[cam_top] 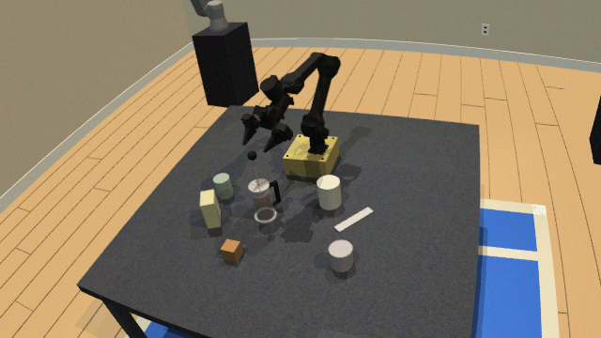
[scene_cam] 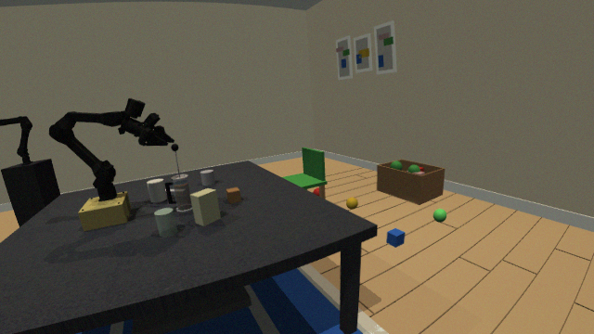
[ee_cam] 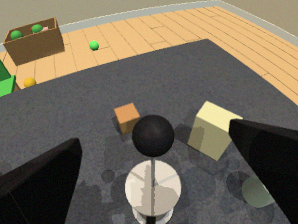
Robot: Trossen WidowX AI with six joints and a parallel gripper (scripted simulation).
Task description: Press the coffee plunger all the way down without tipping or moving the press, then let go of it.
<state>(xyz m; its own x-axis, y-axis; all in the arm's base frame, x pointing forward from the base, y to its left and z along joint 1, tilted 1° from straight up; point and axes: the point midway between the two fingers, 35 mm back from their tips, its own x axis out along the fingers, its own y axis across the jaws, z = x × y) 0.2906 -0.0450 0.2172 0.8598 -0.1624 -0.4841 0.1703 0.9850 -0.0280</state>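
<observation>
Right now the glass coffee press is 150 mm below my gripper tip. The rest, counted from my gripper tip: grey cylinder 120 mm ahead, 340 mm to the left, 250 mm below; then pale green cylinder 40 mm behind, 220 mm to the right, 240 mm below; then cream box 100 mm ahead, 170 mm to the right, 230 mm below.
</observation>
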